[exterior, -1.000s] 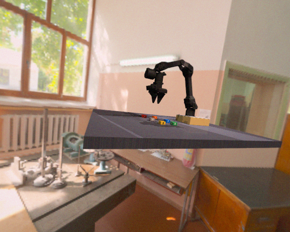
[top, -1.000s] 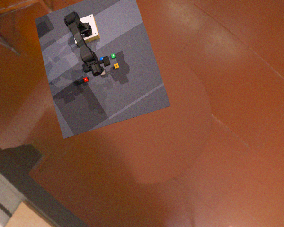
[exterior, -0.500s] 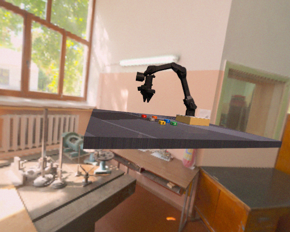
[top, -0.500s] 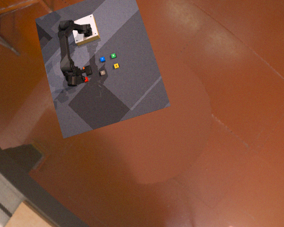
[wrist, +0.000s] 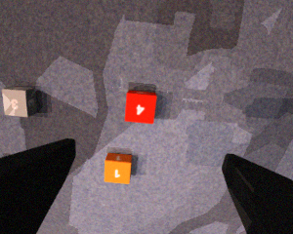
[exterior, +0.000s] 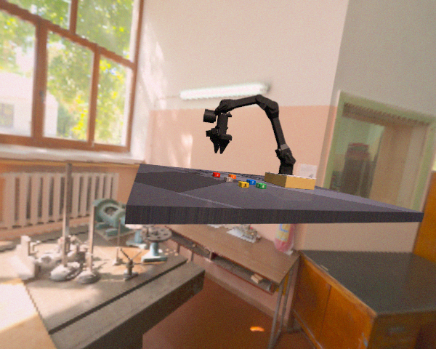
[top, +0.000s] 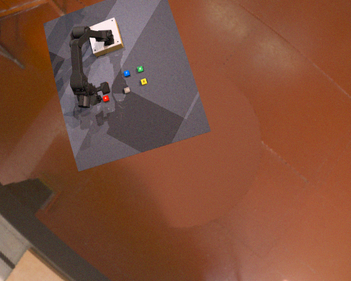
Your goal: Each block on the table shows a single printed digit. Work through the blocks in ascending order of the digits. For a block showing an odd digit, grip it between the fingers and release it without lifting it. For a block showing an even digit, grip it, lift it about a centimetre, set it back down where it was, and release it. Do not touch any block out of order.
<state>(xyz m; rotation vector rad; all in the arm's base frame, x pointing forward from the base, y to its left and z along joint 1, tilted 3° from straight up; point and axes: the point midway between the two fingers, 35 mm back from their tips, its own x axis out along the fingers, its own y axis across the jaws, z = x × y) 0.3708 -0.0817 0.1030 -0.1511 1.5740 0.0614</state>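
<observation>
Right now my gripper tip is 110 mm above the orange block, 90 mm past it and 20 mm to the right of it. The rest, counted from my gripper tip: pale grey block (150 mm to the left, 110 mm below, 30 mm behind); then red block (110 mm below, 10 mm to the left); then blue block (170 mm to the left, 140 mm behind, 110 mm below).
</observation>
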